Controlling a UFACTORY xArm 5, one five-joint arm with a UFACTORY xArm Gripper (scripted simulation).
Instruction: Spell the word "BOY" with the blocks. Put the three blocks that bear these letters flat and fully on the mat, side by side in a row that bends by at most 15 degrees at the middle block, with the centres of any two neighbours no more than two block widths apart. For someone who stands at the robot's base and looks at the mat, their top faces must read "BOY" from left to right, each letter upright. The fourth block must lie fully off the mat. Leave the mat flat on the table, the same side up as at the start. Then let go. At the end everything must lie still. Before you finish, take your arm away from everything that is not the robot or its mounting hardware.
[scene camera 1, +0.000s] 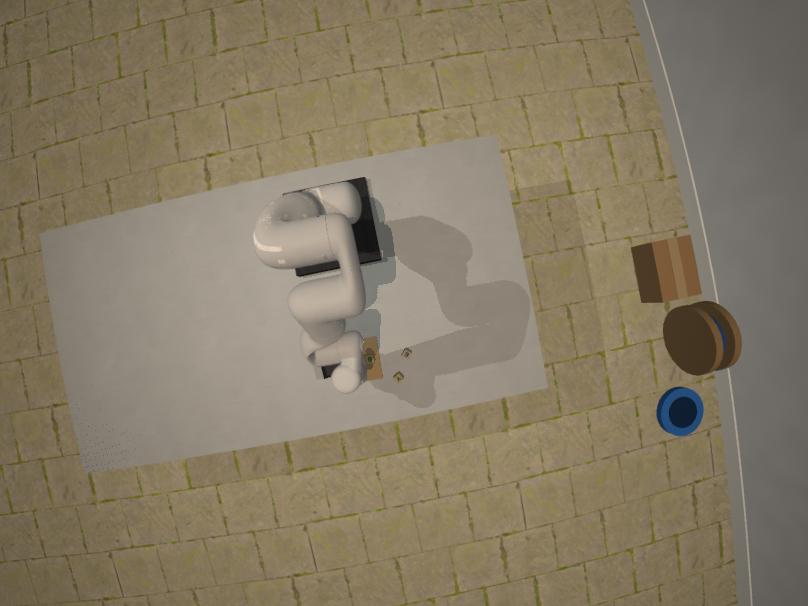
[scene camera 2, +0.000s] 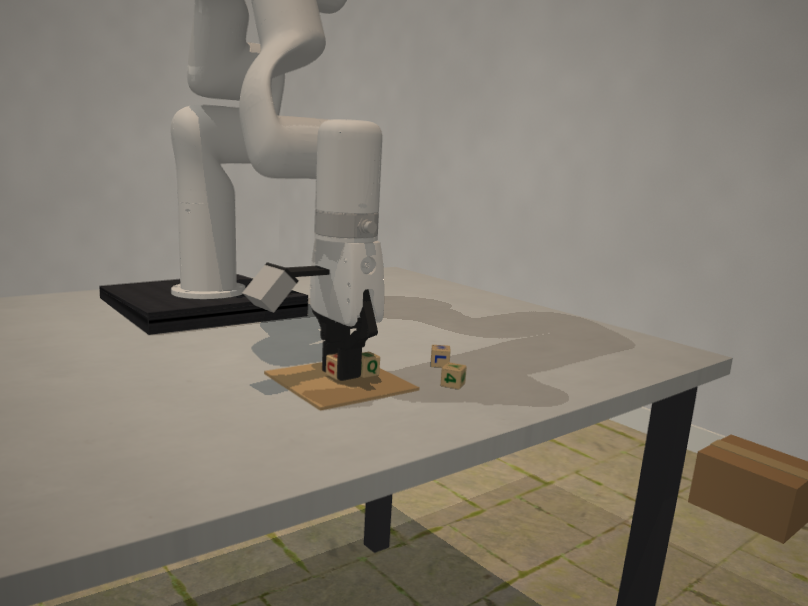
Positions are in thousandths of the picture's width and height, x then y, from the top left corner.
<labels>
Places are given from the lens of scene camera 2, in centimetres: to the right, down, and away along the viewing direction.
my gripper (scene camera 2: 423, 618): -8, 9, 84
tan mat (scene camera 2: 383, 631): -12, 10, 82
</labels>
